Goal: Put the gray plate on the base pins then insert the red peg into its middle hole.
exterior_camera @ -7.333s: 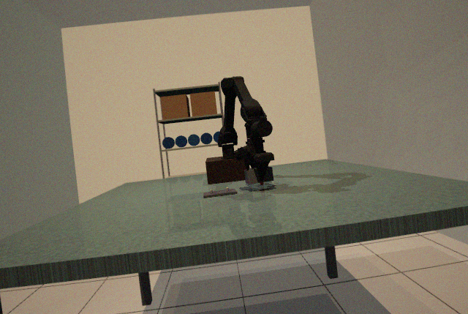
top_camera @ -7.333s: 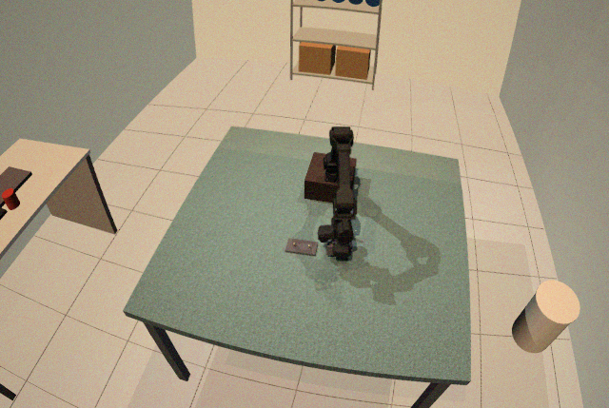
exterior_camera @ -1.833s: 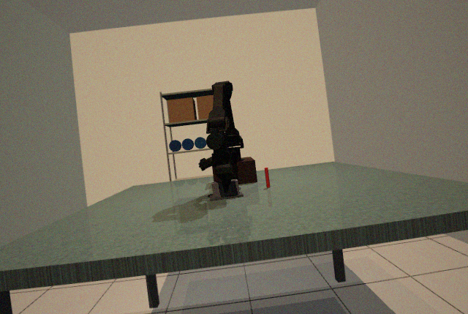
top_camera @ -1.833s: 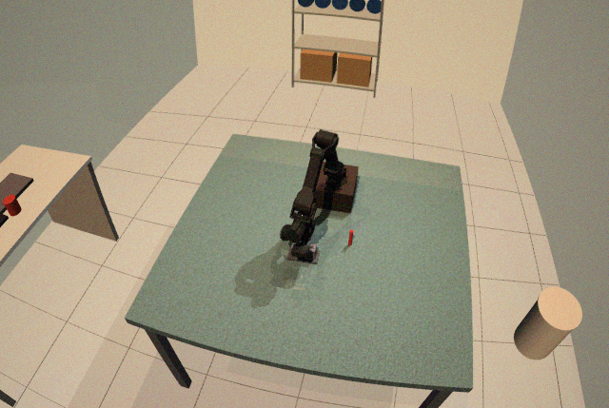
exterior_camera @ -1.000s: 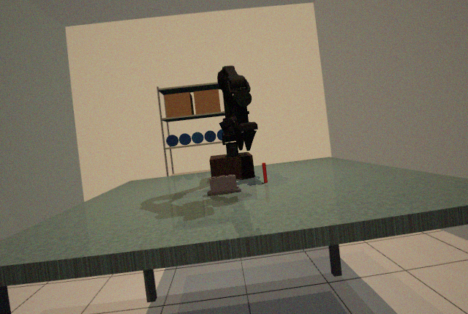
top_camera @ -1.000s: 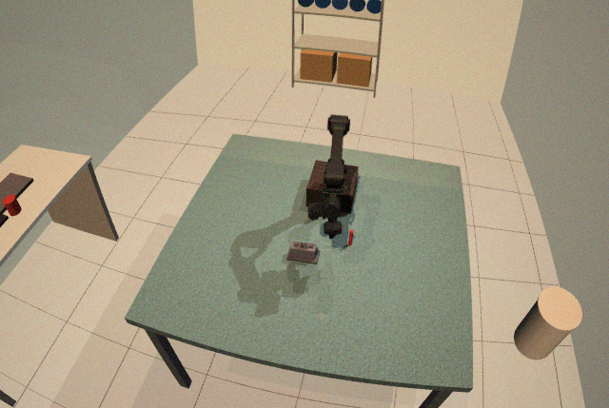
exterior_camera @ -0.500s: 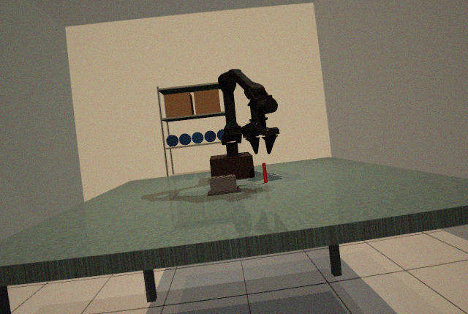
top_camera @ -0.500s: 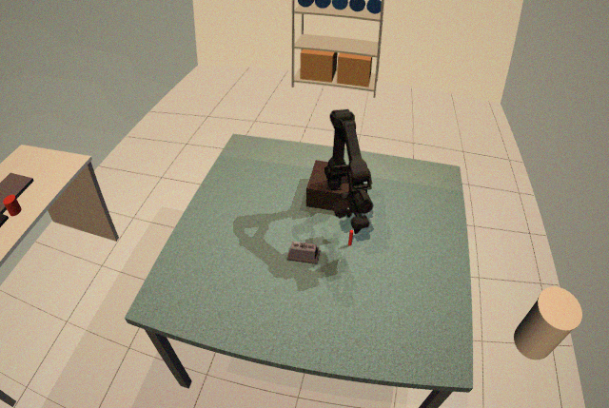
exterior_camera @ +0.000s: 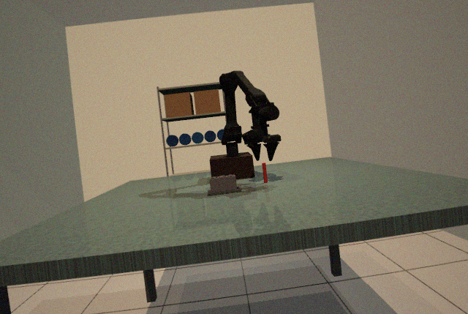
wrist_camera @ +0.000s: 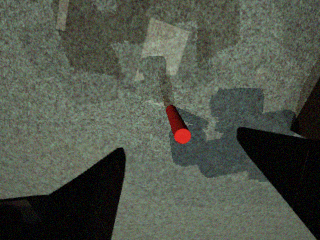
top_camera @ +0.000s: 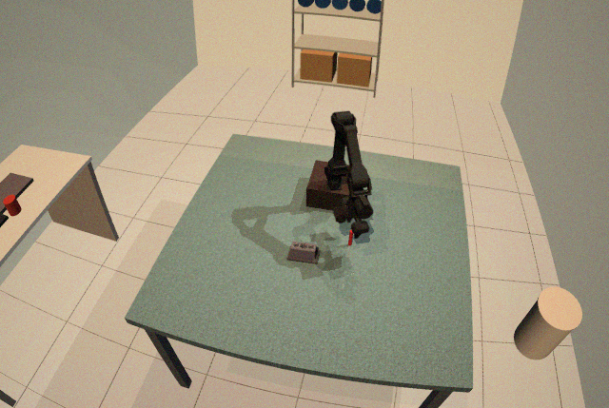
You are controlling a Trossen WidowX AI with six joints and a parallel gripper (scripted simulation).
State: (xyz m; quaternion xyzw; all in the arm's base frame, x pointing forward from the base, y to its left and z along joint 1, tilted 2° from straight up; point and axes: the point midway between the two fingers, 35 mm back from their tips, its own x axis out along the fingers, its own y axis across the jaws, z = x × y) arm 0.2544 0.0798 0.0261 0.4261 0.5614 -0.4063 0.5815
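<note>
My gripper tip is now 5 cm above the red peg. The rest, counted from my gripper tip: gray plate: 7 cm ahead, 19 cm to the right, 4 cm below; then base: 7 cm ahead, 19 cm to the right, 8 cm below.
</note>
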